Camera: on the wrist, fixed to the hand. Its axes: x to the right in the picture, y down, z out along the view.
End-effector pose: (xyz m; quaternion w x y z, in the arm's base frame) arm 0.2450 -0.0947 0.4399 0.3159 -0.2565 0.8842 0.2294
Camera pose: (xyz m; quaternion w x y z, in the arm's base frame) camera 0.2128 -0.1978 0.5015 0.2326 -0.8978 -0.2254 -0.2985
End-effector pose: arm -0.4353 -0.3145 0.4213 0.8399 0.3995 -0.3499 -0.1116
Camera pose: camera -0.3444 -0.2805 0.3435 0.0747 -0.3548 -0.3926 0.8452
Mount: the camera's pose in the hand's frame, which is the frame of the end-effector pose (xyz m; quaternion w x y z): 0.0117 -0.0444 -0.1156 0.0360 -0.0117 0.0056 -0.9993
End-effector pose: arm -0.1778 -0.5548 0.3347 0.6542 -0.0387 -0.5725 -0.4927
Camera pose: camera -0.1279 -0.6556 0.2816 0.4660 -0.5658 0.0499 0.6784
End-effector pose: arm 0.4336 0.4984 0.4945 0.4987 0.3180 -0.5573 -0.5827
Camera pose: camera 0.5271 0.4438 0.4333 0.5575 -0.5658 -0.3073 0.5241
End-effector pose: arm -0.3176 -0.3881 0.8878 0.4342 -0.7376 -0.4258 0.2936
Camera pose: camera -0.2359 -0.4113 0.9787 0.3028 0.3922 -0.7534 -0.4324
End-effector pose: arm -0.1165 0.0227 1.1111 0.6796 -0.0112 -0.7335 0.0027
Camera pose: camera -0.0027 -0.0228 1.1324 0.0311 0.7246 -0.0338 -0.6876
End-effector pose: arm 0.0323 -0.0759 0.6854 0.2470 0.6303 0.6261 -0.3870
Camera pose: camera 0.0084 0.0273 0.7506 0.3739 0.6037 -0.6583 0.2499
